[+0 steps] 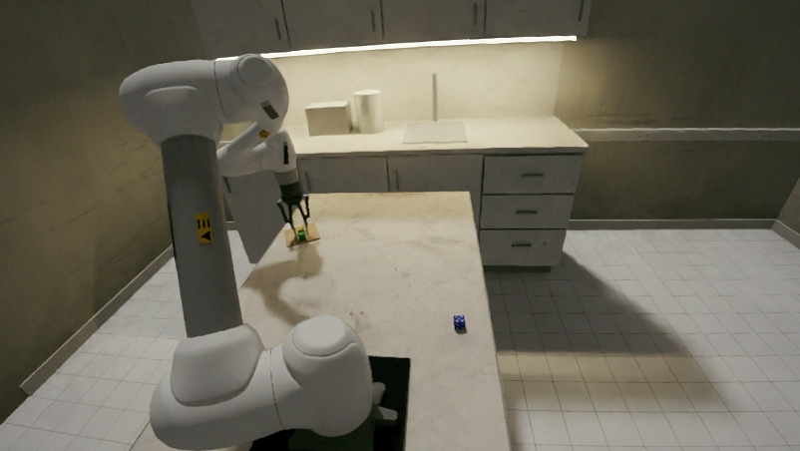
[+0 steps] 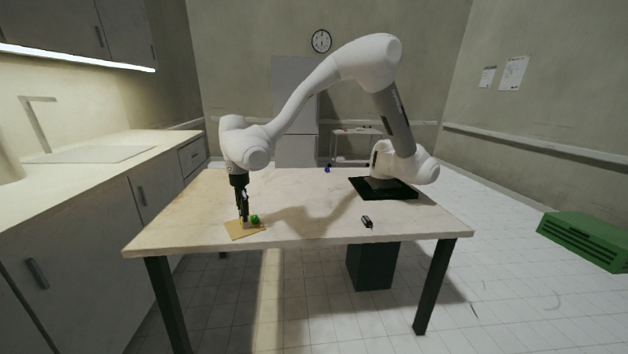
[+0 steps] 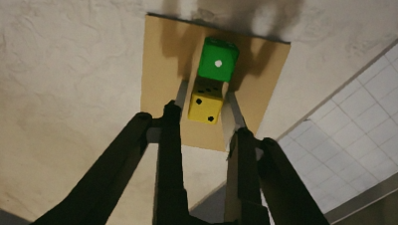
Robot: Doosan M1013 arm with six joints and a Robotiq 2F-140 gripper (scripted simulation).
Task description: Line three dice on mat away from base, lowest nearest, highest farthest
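My hand is 2 cm above the yellow die. The rest, counted from my hand: tan mat: 4 cm below; then green die: 4 cm behind, 2 cm to the right, 2 cm below; then blue die: 46 cm behind, 66 cm to the right, 2 cm below.
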